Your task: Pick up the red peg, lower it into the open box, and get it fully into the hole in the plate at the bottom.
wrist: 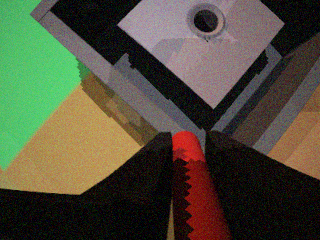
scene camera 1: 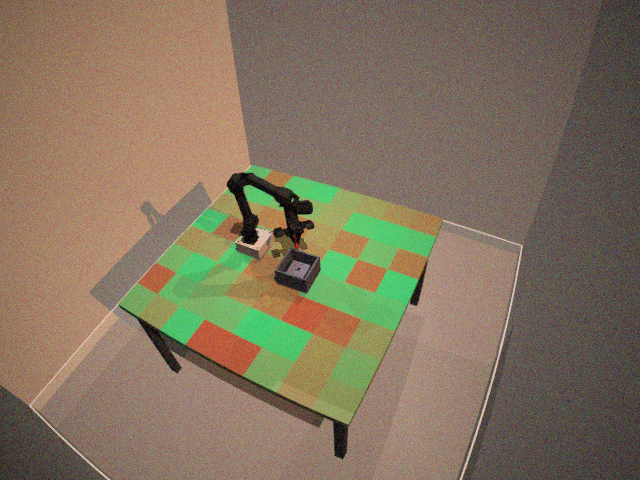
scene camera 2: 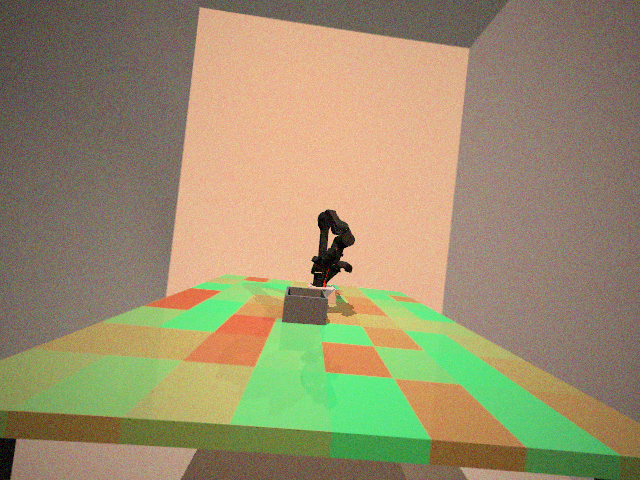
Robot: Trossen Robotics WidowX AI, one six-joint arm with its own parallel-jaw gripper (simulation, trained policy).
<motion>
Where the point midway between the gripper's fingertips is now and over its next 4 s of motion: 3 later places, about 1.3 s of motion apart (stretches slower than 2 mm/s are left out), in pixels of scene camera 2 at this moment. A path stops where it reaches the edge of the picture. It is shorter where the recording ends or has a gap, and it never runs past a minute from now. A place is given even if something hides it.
My gripper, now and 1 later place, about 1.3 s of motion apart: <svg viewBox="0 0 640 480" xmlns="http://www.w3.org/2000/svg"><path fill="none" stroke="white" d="M324 282L304 296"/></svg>
</motion>
